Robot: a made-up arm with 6 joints.
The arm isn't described. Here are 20 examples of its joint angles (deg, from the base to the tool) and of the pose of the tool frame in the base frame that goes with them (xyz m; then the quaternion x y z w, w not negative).
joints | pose
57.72 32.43 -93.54 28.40 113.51 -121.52 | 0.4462 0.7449 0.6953 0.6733 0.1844 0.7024 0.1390
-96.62 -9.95 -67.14 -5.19 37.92 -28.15 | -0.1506 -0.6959 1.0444 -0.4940 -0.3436 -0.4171 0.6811
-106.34 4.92 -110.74 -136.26 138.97 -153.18 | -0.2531 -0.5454 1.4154 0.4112 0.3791 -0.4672 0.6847
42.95 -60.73 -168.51 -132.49 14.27 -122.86 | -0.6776 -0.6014 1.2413 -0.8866 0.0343 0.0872 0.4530
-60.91 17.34 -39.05 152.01 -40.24 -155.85 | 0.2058 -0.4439 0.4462 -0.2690 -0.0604 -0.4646 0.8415
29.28 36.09 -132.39 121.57 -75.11 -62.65 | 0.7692 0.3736 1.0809 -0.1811 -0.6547 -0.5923 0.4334
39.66 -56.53 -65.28 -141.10 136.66 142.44 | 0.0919 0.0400 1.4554 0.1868 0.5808 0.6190 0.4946
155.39 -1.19 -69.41 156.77 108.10 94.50 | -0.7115 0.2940 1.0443 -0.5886 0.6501 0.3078 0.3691
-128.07 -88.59 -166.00 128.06 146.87 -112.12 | 0.6339 0.7679 0.7149 0.0743 0.2676 0.8135 0.5109
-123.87 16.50 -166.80 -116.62 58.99 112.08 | -0.2490 -0.2351 1.6949 0.8547 0.1772 -0.0500 0.4854
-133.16 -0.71 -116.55 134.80 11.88 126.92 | -0.4566 -0.4299 1.4560 -0.8327 0.1706 0.1843 0.4935
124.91 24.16 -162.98 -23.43 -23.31 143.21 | -0.2667 0.4610 1.6054 0.7724 0.4905 -0.1503 0.3744
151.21 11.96 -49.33 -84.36 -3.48 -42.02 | -0.6514 0.3514 0.5959 -0.3307 0.1003 -0.5604 0.7527
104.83 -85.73 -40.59 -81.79 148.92 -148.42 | 0.1004 0.0323 1.2380 -0.0694 0.2451 0.9656 0.0511
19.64 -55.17 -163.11 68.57 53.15 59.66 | -0.7392 -0.2502 1.4212 0.8888 -0.4264 0.0415 0.1627
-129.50 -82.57 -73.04 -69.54 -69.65 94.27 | 0.2137 0.2648 1.4086 -0.5342 -0.7566 0.2690 0.2644
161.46 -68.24 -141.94 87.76 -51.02 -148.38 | 0.7292 -0.1228 1.3419 0.6648 -0.5627 -0.3496 0.3453
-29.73 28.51 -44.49 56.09 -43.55 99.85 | 0.4424 -0.3638 0.4025 0.1055 0.3228 0.9113 0.2329
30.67 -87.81 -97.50 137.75 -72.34 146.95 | -0.4340 -0.2795 1.3303 -0.2620 -0.9182 0.1098 0.2760
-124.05 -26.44 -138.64 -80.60 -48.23 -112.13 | 0.0811 0.0972 1.6810 -0.2705 0.8132 0.5098 0.0754
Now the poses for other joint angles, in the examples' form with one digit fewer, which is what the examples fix.
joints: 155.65 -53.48 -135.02 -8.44 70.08 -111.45
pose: 0.424 -0.112 1.601 -0.423 0.688 -0.265 0.528
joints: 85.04 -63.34 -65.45 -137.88 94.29 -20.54
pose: 0.058 0.080 1.500 -0.630 -0.699 0.228 0.251
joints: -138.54 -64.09 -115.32 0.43 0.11 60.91
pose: 0.316 0.408 1.574 0.569 0.760 -0.147 0.276
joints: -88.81 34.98 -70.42 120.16 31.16 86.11
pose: -0.002 -0.768 0.432 -0.325 -0.232 0.630 0.667
